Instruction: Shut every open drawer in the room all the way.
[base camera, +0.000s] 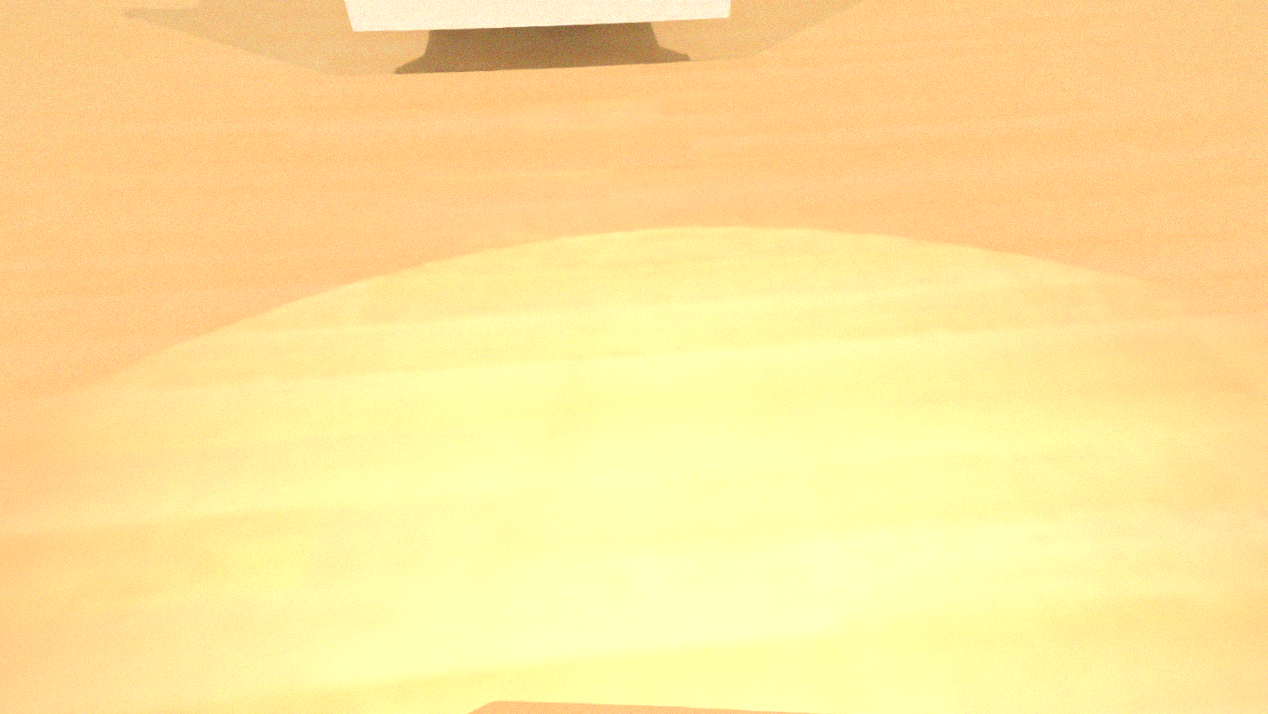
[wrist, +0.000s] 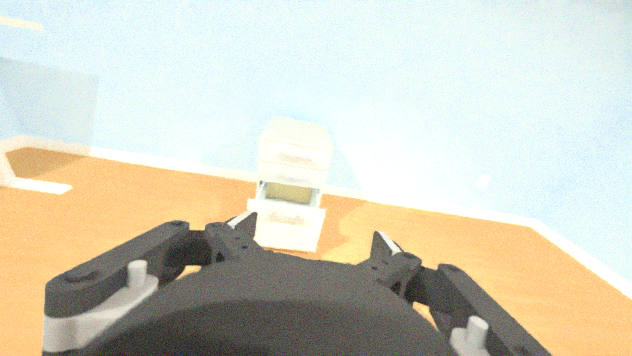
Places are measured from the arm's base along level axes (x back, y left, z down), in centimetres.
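Pixels of known places: gripper, between the fingertips: (wrist: 313, 233).
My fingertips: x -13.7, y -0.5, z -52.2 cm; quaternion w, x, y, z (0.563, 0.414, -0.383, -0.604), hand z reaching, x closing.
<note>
Behind a point stands the place of what it marks.
A small white drawer cabinet (wrist: 296, 134) @[x -131.1, y 20.4, z -24.8 cm] stands against the blue wall near the middle of the wrist view. Its upper two drawer fronts (wrist: 295, 156) @[x -116.3, y 16.7, z -16.3 cm] (wrist: 289, 174) @[x -116.2, y 18.5, z -4.1 cm] look flush with the body. Its lowest drawer (wrist: 292, 232) @[x -95.0, y 8.4, z 20.5 cm] is pulled out, with its inside showing behind the front. In the base camera view, the lower part of a white panel (base camera: 541, 12) @[x -94.2, y 13.8, z 32.3 cm] shows at the top edge, above a dark shadow. My gripper (wrist: 313, 233) @[x -13.7, y -0.5, z -52.2 cm] is open and empty. It is well short of the cabinet, and its fingertips appear on both sides of the open drawer's front.
Wooden floor (base camera: 621, 425) @[x -41.4, y 2.6, z 39.7 cm] (wrist: 500, 270) @[x -127.9, y -142.3, z 39.7 cm] extends in front of the cabinet. The blue wall (wrist: 425, 100) @[x -188.6, y -67.0, z -57.5 cm] has a white baseboard (wrist: 450, 212) @[x -196.7, y -136.1, z 38.3 cm] and turns a corner at the right. Part of a pale object (wrist: 5, 170) @[x -101.1, y 191.6, z 29.8 cm] shows at the left edge of the wrist view.
</note>
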